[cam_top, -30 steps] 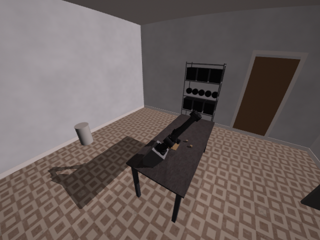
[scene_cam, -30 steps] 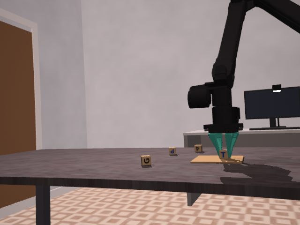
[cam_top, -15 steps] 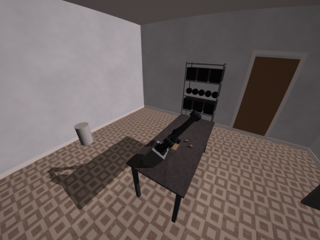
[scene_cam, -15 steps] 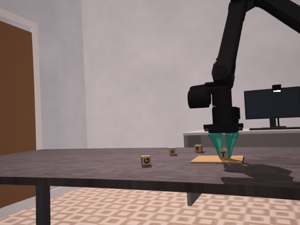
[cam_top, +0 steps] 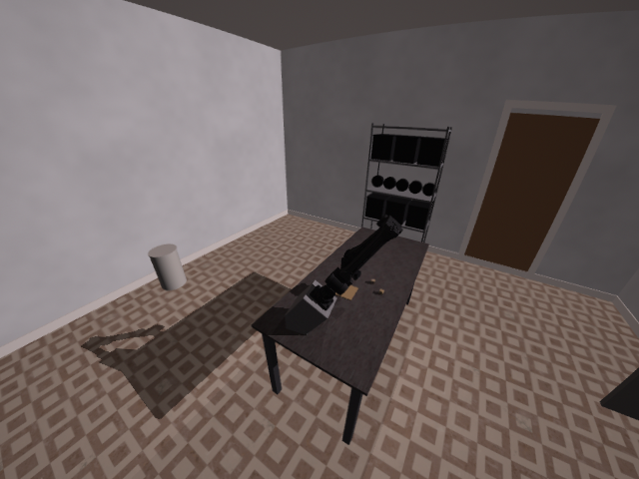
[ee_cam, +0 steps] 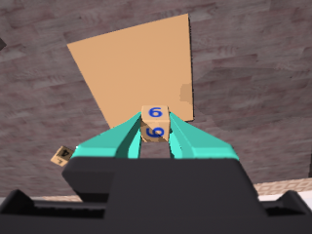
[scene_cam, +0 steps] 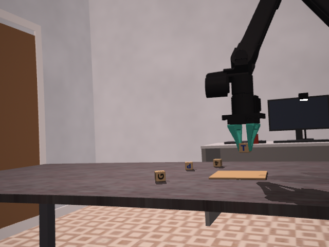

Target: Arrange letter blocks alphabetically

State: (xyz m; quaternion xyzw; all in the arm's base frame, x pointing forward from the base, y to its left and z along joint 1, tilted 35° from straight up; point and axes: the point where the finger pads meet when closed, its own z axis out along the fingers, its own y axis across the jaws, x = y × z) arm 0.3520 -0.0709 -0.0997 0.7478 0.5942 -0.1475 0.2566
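Right now the mat is 7 cm below my hand, 2 cm ahead of it and 1 cm to the right of it. Round my hand: block: right at my hand.
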